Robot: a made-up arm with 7 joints.
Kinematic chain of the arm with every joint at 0, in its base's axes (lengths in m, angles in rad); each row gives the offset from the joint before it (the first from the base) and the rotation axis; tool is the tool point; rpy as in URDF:
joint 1: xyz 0 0 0.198 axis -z
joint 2: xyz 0 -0.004 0.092 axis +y
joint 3: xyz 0 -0.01 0.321 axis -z
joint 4: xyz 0 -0.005 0.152 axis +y
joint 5: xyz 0 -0.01 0.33 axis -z
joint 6: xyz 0 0 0.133 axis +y
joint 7: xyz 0 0 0.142 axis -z
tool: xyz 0 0 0 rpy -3.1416 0 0
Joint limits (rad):
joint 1: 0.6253..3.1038
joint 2: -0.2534..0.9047
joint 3: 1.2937..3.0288
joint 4: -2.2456..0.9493
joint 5: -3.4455..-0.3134
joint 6: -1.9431..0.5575
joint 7: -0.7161..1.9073
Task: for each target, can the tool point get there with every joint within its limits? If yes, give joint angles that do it. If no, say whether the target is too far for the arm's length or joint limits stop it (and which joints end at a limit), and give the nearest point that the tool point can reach.
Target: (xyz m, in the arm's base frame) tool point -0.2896 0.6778 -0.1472
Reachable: no: joint limits stop it (at a limit: joint 1, joint 2, joint 3, joint 4) | nearest point -0.0002 0.4183 0.3294 | short by 0.615 m
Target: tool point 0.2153 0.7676 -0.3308
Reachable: no: joint limits stop it (at a limit: joint 2, joint 3, joint 4) | nearest point 0.1172 0.4180 0.3157 | short by 0.741 m
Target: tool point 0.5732 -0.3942 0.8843
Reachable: yes | joints 1.3420 0.7530 1.7427 -0.9611 -1.4348 -0.7763 -0.3660
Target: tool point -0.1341 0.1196 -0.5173
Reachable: no: joint limits stop it (at a limit: joint 1, joint 2, joint 3, joint 4) | nearest point -0.3171 -0.0200 -0.0070 | short by 0.560 m
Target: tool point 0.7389 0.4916 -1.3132
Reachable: no: too far | nearest point 0.4232 -0.0190 0.0297 | short by 1.471 m
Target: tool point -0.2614 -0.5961 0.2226
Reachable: yes | joints 2.5403 0.7204 2.5469 -1.8188 -1.1190 -0.1856 -0.0808
